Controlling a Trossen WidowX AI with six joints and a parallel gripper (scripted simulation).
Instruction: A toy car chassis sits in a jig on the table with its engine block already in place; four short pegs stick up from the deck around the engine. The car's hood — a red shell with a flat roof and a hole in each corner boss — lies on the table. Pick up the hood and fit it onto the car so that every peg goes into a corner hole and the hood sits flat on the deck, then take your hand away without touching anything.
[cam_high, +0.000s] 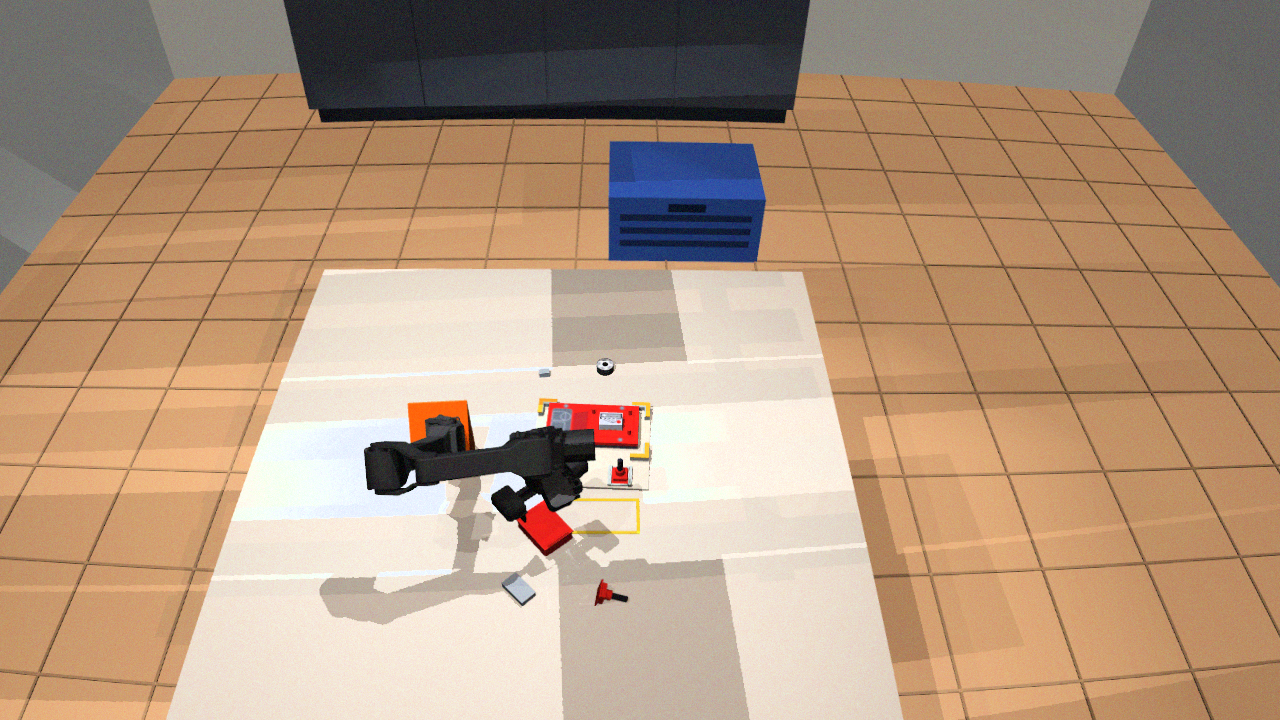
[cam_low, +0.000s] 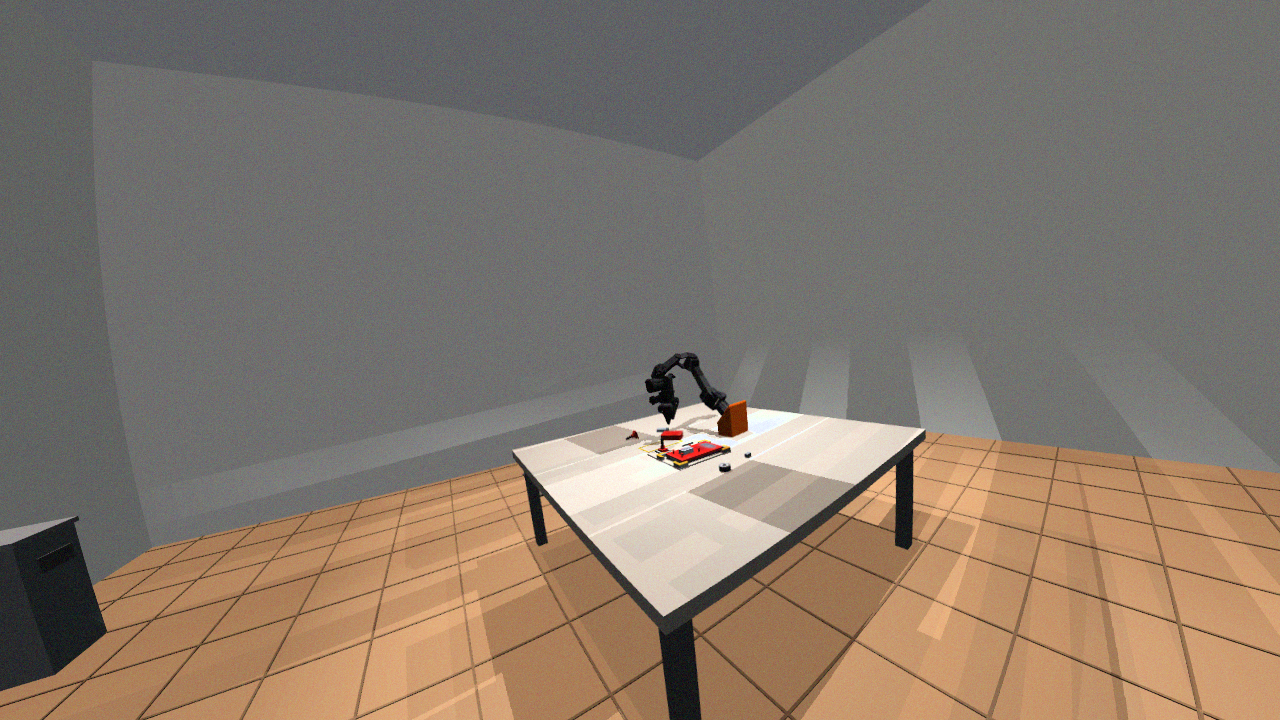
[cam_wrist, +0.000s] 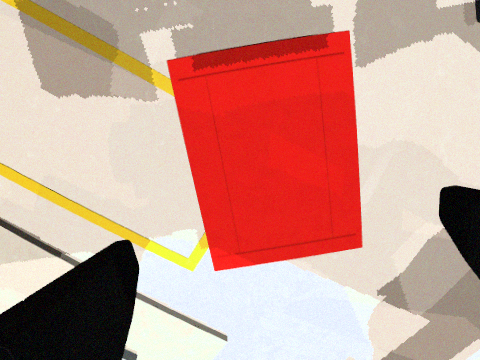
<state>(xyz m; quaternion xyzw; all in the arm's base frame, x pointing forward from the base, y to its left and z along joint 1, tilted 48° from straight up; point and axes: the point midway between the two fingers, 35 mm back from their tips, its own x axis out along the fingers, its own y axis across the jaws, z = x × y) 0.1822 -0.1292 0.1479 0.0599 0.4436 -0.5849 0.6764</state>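
My gripper tip is 6 cm above the red hood.
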